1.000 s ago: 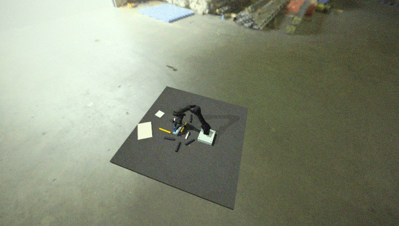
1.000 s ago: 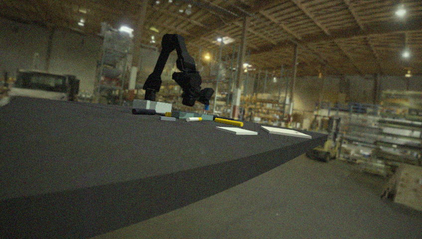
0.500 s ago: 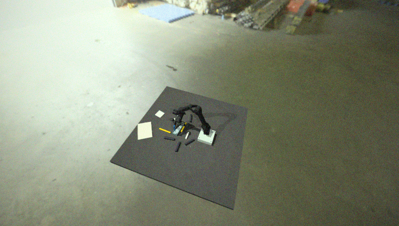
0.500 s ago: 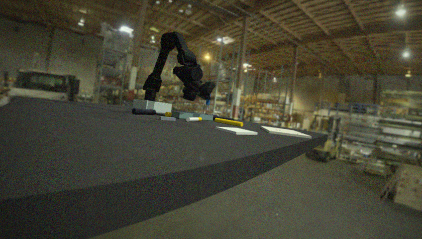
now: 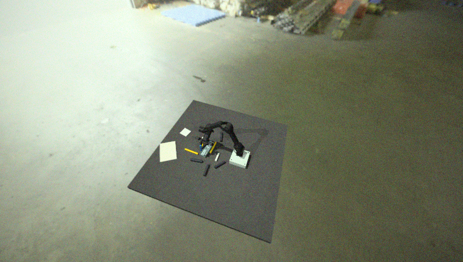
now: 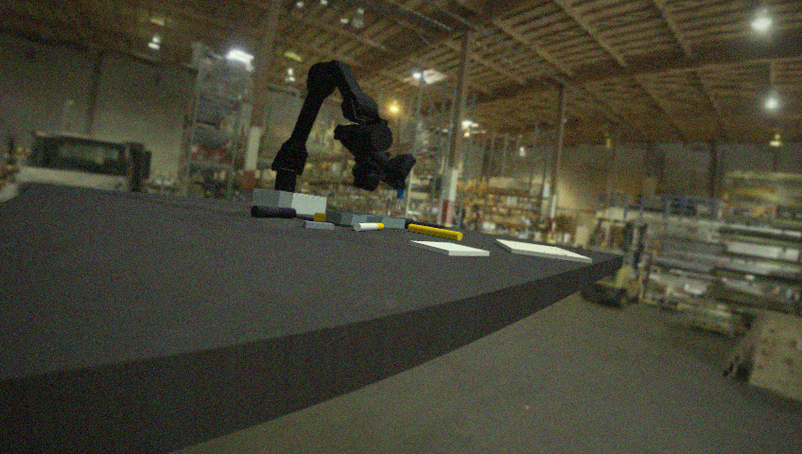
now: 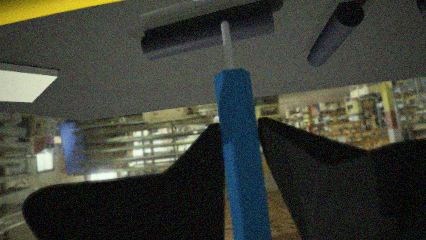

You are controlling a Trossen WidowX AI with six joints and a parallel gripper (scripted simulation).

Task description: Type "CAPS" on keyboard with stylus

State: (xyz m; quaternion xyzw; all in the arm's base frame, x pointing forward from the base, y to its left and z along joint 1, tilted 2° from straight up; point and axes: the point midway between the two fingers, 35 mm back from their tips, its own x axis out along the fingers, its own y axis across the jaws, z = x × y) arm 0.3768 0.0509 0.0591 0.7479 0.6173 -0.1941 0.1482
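The white marker lies 150 mm to the right of my gripper tip, 100 mm below it and 40 mm ahead of it. Also, from my gripper tip: blue stylus: 10 mm below; yellow cylinder: 110 mm ahead, 100 mm below, 10 mm to the right.
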